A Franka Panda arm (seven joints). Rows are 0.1 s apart.
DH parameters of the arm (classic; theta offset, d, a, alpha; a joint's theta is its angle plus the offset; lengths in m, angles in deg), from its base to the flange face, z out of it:
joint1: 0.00 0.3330 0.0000 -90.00
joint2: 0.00 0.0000 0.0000 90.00
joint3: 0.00 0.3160 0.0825 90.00
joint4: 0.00 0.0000 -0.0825 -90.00
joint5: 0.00 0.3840 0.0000 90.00
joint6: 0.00 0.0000 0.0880 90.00
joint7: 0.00 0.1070 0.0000 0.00
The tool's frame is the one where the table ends.
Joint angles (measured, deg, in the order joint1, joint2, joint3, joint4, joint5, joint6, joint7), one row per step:
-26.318, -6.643, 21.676, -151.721, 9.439, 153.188, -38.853
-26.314, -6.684, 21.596, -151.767, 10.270, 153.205, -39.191
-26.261, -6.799, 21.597, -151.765, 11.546, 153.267, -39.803
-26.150, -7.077, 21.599, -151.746, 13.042, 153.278, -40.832
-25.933, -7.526, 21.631, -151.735, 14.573, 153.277, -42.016
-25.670, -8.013, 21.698, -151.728, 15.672, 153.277, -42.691
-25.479, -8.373, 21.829, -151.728, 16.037, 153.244, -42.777
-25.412, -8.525, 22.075, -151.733, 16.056, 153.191, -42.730
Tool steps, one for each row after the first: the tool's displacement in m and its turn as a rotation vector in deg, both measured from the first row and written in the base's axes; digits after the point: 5 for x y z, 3 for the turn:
-0.00039, -0.00100, 0.00001, 0.409, -0.088, -0.428
-0.00033, -0.00132, 0.00091, 0.971, -0.377, -0.823
-0.00014, -0.00133, 0.00297, 1.536, -0.819, -0.920
0.00016, -0.00036, 0.00615, 2.023, -1.410, -0.751
0.00053, 0.00144, 0.00958, 2.325, -1.978, -0.644
0.00082, 0.00361, 0.01202, 2.364, -2.297, -0.525
0.00097, 0.00593, 0.01287, 2.306, -2.357, -0.268

